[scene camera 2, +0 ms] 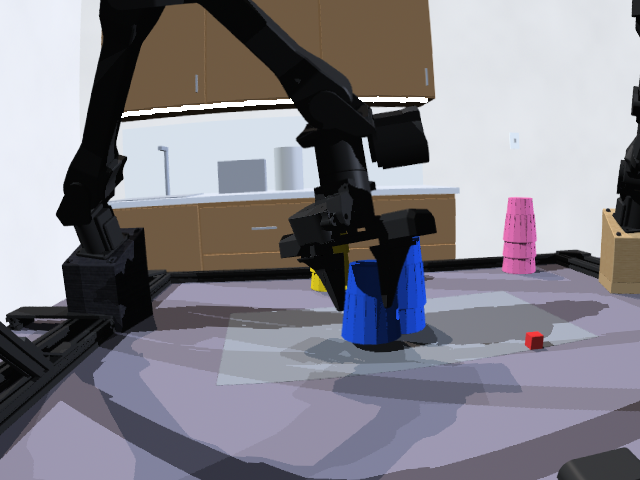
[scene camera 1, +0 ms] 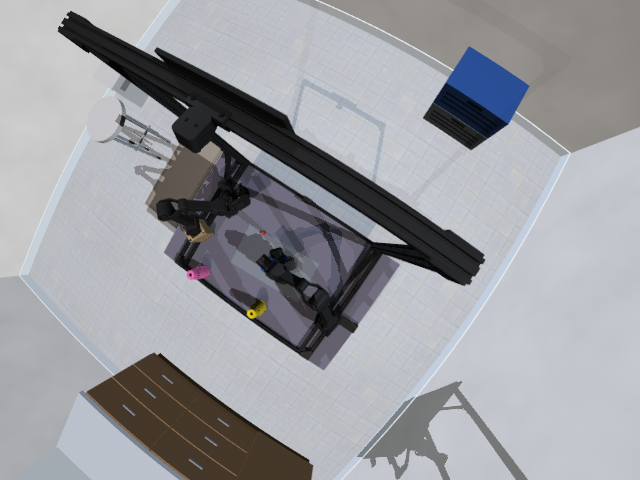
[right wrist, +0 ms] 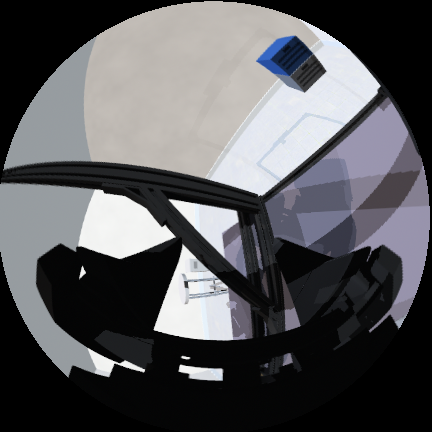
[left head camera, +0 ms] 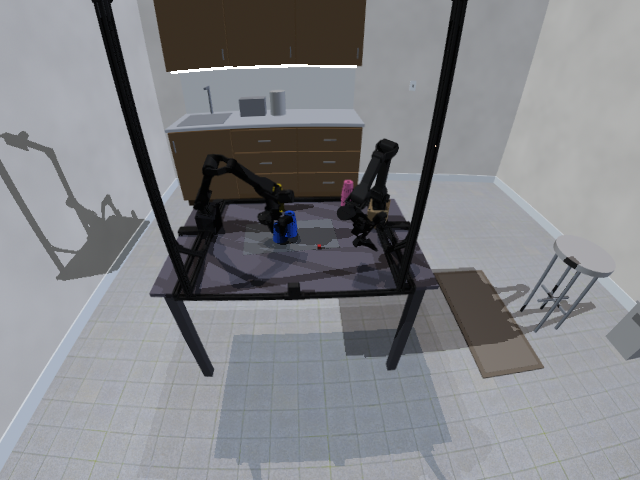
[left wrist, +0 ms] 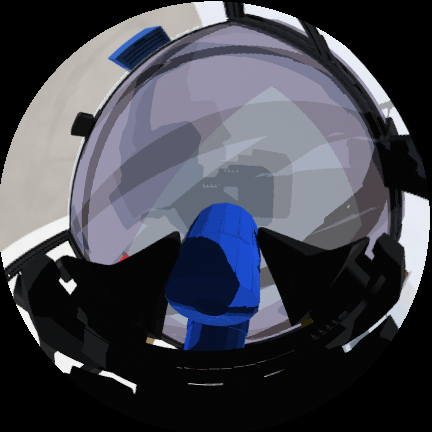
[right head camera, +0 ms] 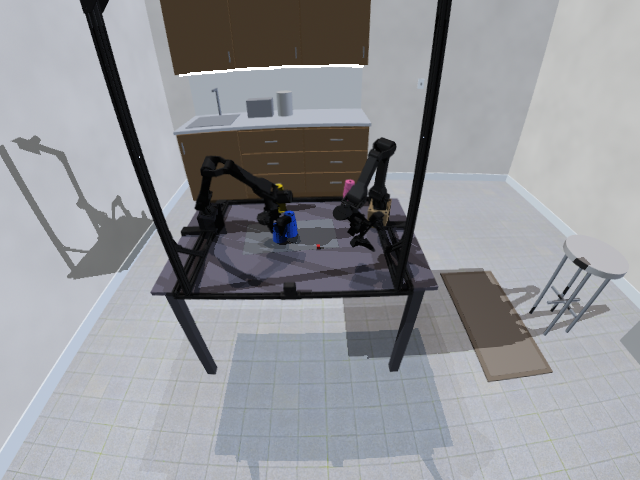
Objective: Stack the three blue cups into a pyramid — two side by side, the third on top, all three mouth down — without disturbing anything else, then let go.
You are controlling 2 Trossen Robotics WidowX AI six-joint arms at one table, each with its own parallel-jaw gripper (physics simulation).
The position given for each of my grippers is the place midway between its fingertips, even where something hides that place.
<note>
I see my left gripper point(scene camera 2: 364, 309), my right gripper point(right head camera: 380, 244), a blue cup point(scene camera 2: 365, 320), a blue cup point(scene camera 2: 411, 293) and a pale mat point(scene camera 1: 253, 245).
My left gripper also shows in the left wrist view point(left wrist: 219, 234). My right gripper is seen too in the right wrist view point(right wrist: 228, 242) and in the left head camera view point(left head camera: 383, 244). The pale mat shows as well in the left wrist view point(left wrist: 268, 157).
</note>
